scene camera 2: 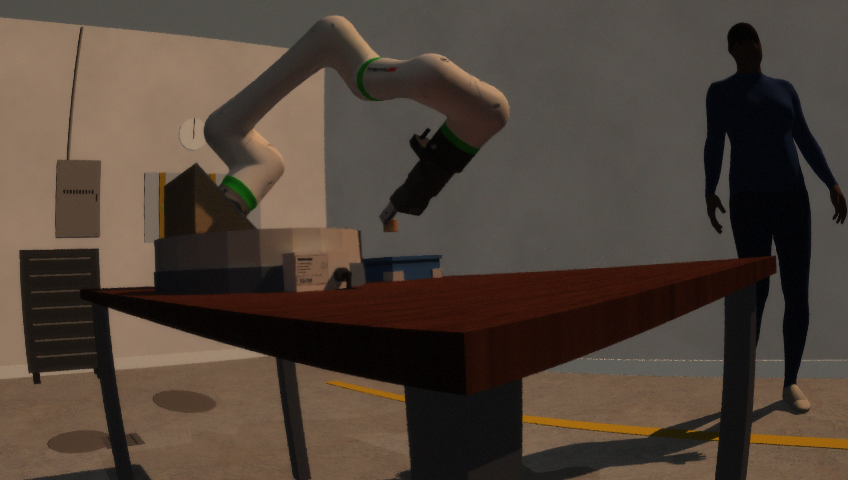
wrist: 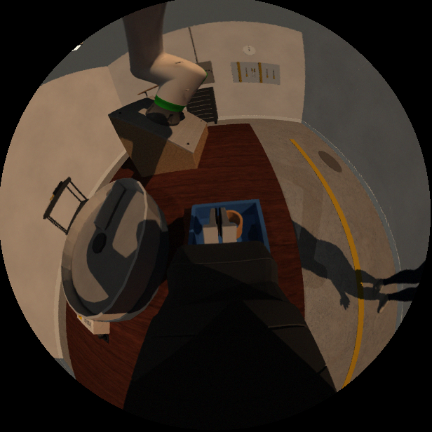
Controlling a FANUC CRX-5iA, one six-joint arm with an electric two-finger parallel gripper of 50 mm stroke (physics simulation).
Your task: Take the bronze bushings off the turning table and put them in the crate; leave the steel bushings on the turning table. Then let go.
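Pixels of known places: gripper, fingertip midpoint: (scene camera 2: 383,220); arm's base at its link origin: (scene camera 2: 221,215).
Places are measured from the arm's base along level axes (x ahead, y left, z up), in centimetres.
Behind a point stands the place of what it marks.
Note:
My gripper (scene camera 2: 387,217) @(x 42.3, y 26.0, z -6.0 cm) (wrist: 217,216) is shut on the wall of a bronze bushing (scene camera 2: 390,226) @(x 44.1, y 26.6, z -7.5 cm) (wrist: 241,223), a short orange-brown ring. It holds the bushing in the air above the blue crate (scene camera 2: 410,265) @(x 51.6, y 25.9, z -16.3 cm) (wrist: 230,203). In the wrist view the bushing shows to the right of the fingertips, inside the crate's outline. The fingers and gripper body hide part of the crate's inside, which is dark. The turning table (scene camera 2: 226,252) @(x 65.1, y -20.1, z -12.9 cm) (wrist: 102,285) is a wide, pale round drum, left of the crate. Steel bushings do not show in either view.
A white labelled box (scene camera 2: 305,272) @(x 73.0, y -9.7, z -16.5 cm) (wrist: 97,325) stands beside the turning table. The arm's wedge-shaped base block (scene camera 2: 189,205) @(x 9.6, y -12.5, z 1.6 cm) (wrist: 165,157) stands behind the drum in the scene view. The wooden table (scene camera 2: 505,303) @(x 122.4, y -19.1, z -19.3 cm) (wrist: 235,170) carries them. A person (scene camera 2: 752,136) stands beyond its right end.

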